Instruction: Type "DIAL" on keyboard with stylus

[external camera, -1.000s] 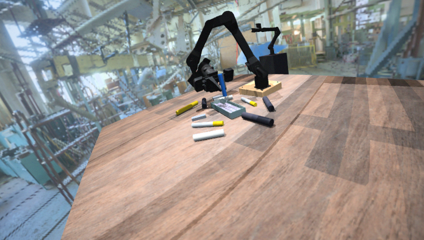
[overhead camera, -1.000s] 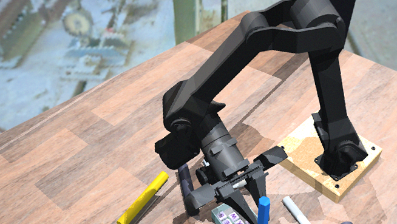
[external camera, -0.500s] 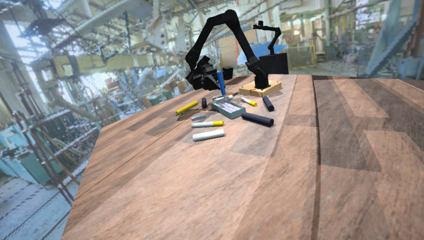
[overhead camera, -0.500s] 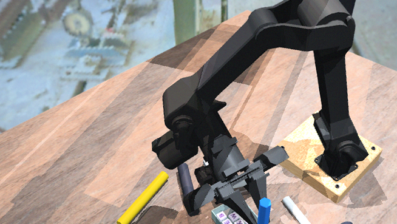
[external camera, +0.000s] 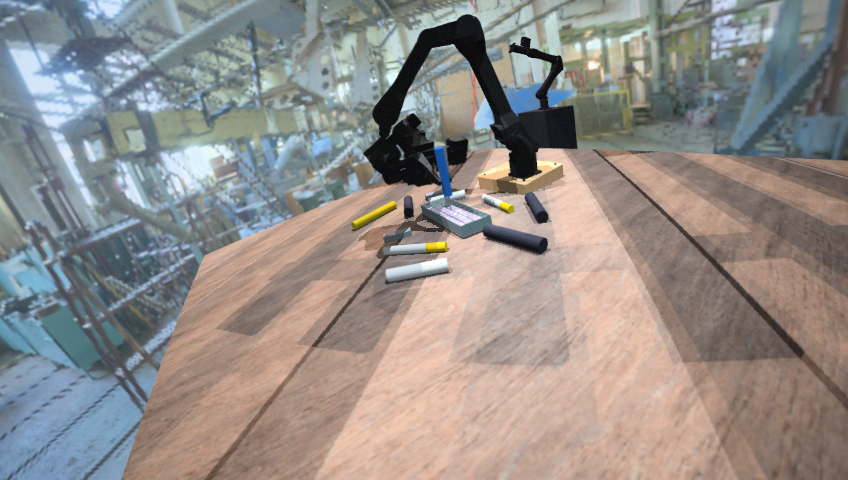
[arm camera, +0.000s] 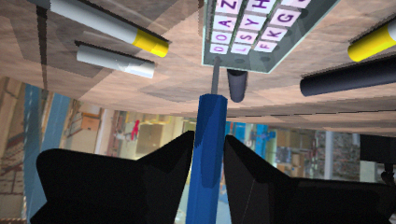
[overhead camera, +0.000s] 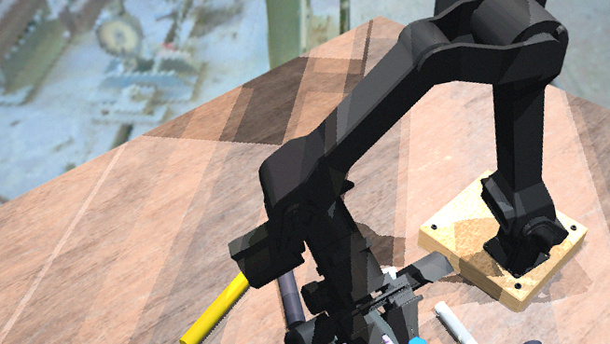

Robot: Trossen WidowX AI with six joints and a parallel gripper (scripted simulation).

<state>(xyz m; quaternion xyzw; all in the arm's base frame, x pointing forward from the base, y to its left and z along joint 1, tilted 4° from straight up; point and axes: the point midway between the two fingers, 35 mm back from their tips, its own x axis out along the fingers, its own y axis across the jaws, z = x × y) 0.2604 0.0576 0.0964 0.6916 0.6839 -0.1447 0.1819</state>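
The grey block is 100 mm ahead of my gripper tip, 90 mm below it and 70 mm to the right of it. The rest, counted from my gripper tip: blue stylus: 10 mm below; then yellow marker: 250 mm to the right, 110 mm ahead, 90 mm below; then white stylus tip: 50 mm below.
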